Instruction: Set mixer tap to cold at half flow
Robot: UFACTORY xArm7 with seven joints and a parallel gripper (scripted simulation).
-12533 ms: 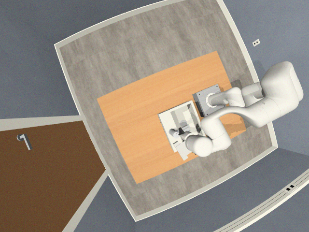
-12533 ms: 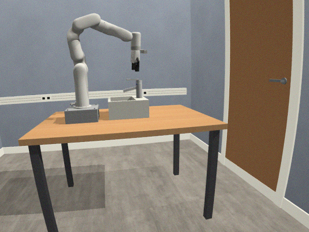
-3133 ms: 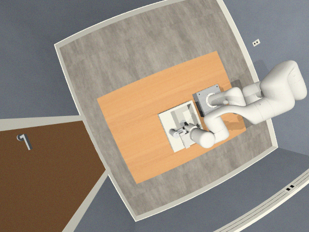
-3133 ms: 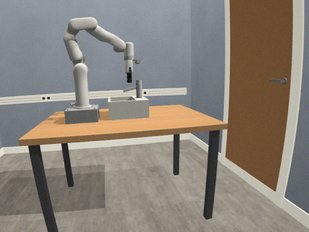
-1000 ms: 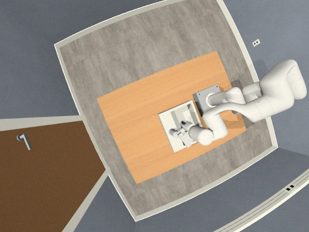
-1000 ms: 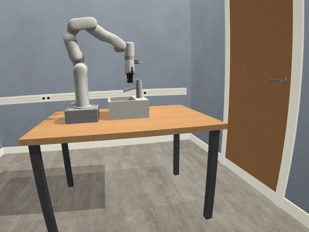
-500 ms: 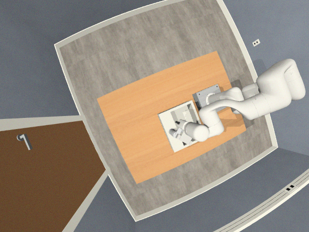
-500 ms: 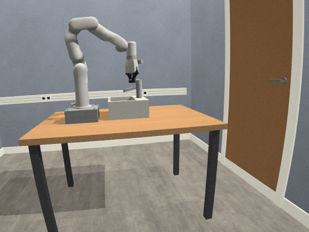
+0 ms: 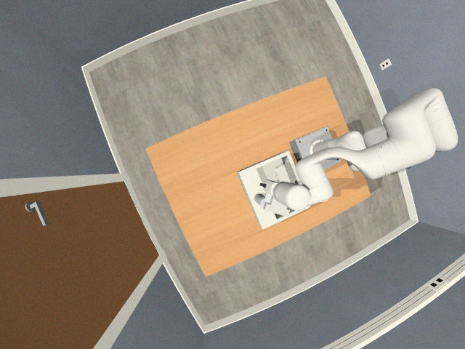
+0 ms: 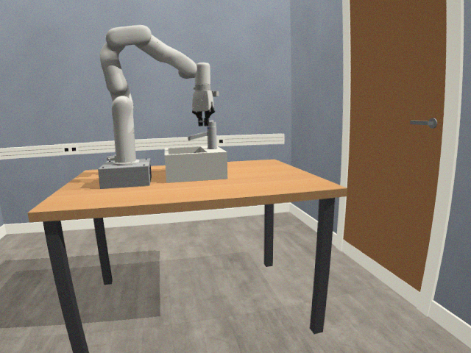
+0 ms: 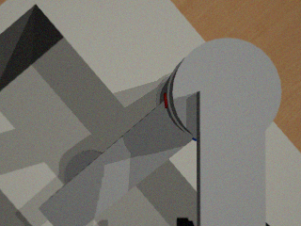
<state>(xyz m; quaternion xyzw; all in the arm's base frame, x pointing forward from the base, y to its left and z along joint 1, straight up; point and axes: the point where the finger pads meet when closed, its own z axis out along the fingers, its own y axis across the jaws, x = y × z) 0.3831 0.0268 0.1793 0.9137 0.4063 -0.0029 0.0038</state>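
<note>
The lever is 20 mm ahead of my hand and 20 mm to the left of it. Also, from my hand: white sink block: 70 mm behind, 60 mm to the left, 230 mm below.
</note>
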